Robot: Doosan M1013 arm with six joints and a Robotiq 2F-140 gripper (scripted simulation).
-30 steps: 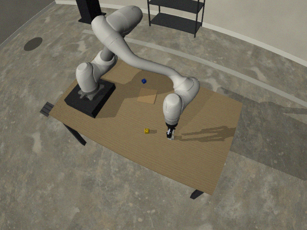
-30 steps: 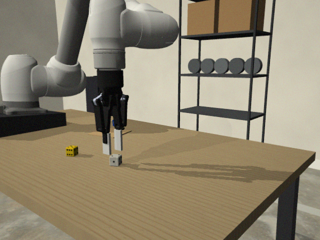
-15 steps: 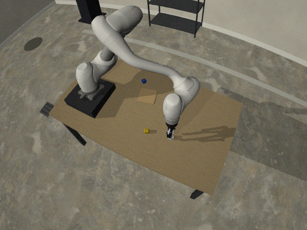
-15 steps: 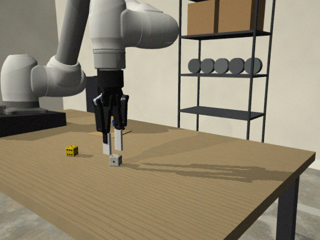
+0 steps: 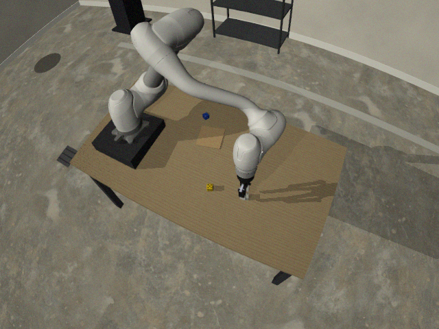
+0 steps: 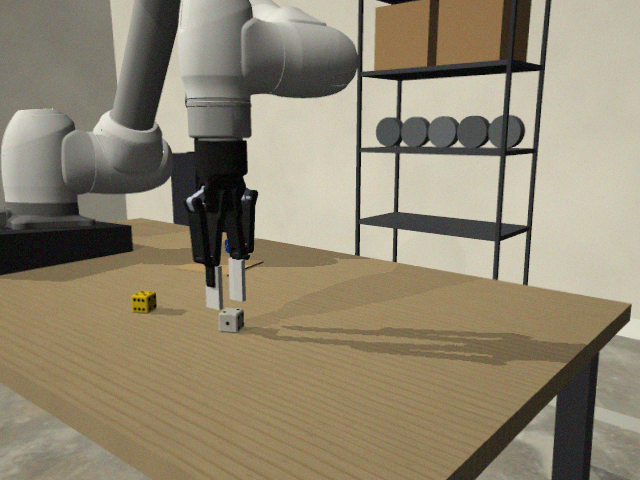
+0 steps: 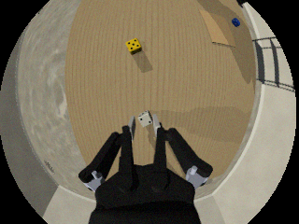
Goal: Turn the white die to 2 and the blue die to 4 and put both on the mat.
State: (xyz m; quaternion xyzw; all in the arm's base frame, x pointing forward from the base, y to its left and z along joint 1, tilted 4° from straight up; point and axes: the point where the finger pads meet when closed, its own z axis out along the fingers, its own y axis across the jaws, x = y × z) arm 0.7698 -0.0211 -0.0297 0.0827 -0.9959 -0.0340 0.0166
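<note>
Right now my hand is 6 cm above the white die and 1 cm short of it. The rest, counted from my hand: blue die 45 cm behind, 35 cm to the left, 6 cm below; mat 35 cm behind, 24 cm to the left, 7 cm below; yellow die 18 cm behind, 6 cm below, 4 cm to the right.
</note>
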